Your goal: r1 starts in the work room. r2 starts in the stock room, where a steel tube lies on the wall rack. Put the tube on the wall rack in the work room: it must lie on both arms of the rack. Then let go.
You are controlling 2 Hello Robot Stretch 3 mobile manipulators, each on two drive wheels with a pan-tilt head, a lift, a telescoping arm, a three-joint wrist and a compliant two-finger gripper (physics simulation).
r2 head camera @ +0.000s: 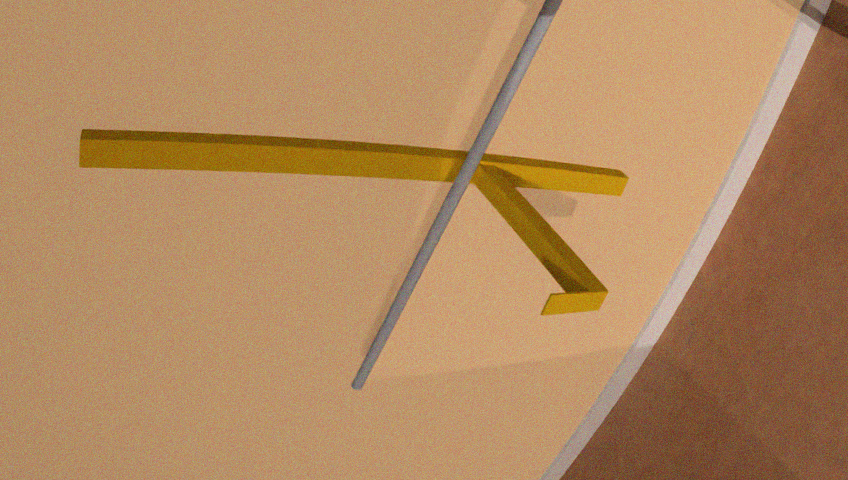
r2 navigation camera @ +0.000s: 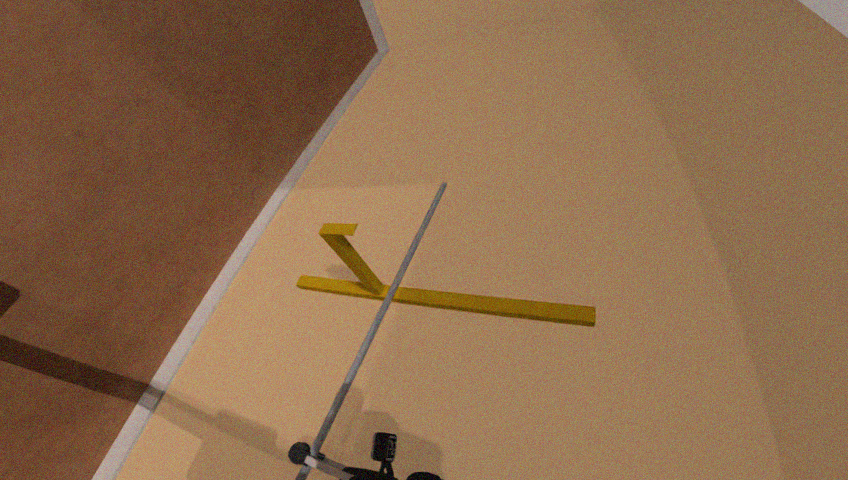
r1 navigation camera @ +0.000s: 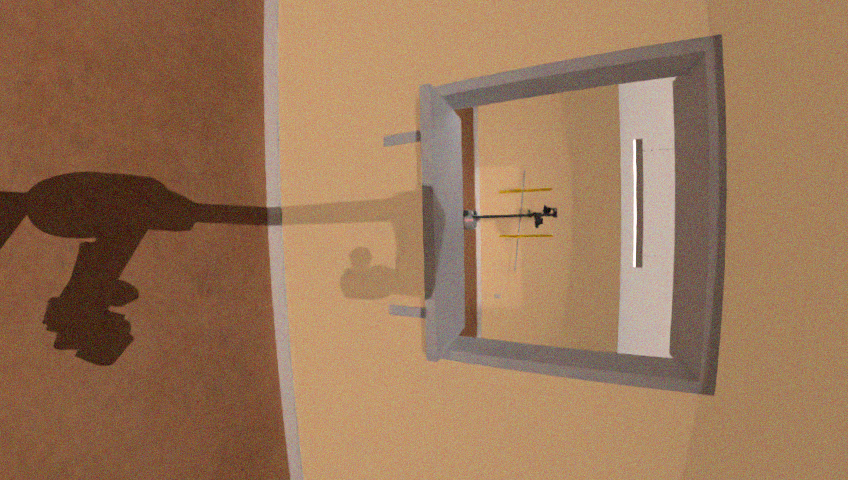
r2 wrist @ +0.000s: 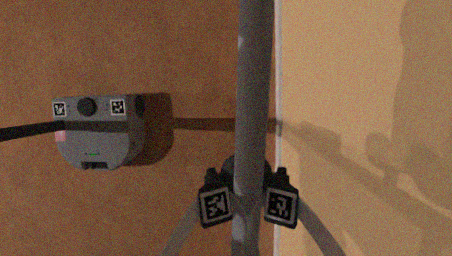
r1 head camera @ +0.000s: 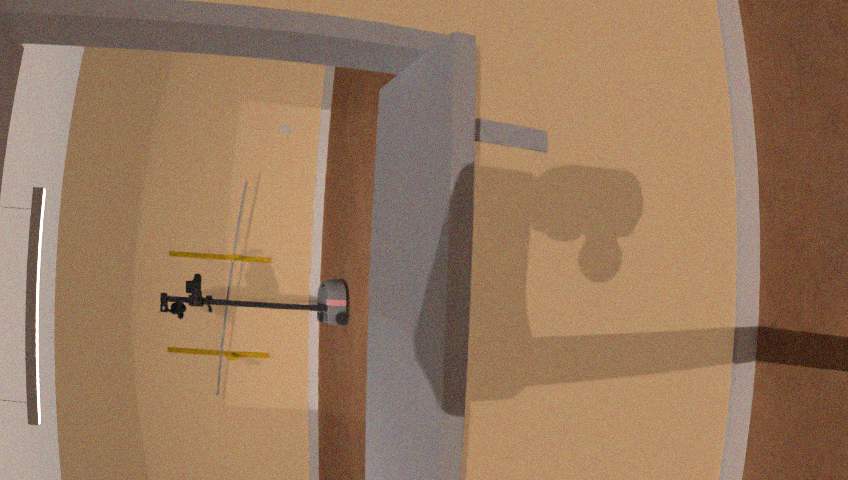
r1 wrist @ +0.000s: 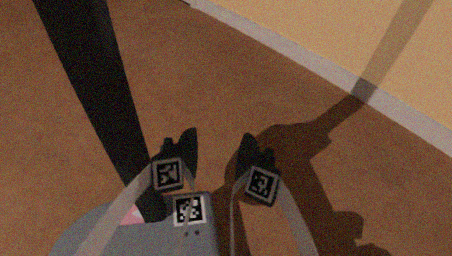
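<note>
The steel tube point(r1 head camera: 240, 211) point(r1 navigation camera: 515, 255) point(r2 head camera: 416, 261) point(r2 navigation camera: 410, 255) point(r2 wrist: 254, 90) crosses the stock room's yellow wall rack point(r1 head camera: 184, 254) point(r1 navigation camera: 538, 189) point(r2 head camera: 238, 153) point(r2 navigation camera: 505, 303), slightly tilted. In the r2 head view it passes in front of one upright near its arm's root; I cannot tell whether it touches. My r2 gripper point(r2 navigation camera: 309, 456) point(r2 wrist: 249, 200) is shut on the tube between the rack's two uprights. My r1 gripper point(r1 wrist: 218, 150) is open, empty and above r1's base. The work room's rack does not show.
A grey-framed wall opening point(r1 head camera: 455, 237) point(r1 navigation camera: 441, 237) with a deep sill separates r1 from the stock room. Through it, r2's base point(r1 head camera: 333, 303) point(r1 navigation camera: 470, 219) point(r2 wrist: 95, 135) stands by the rack wall. Brackets point(r1 head camera: 511, 135) point(r1 navigation camera: 404, 310) stick out below the sill.
</note>
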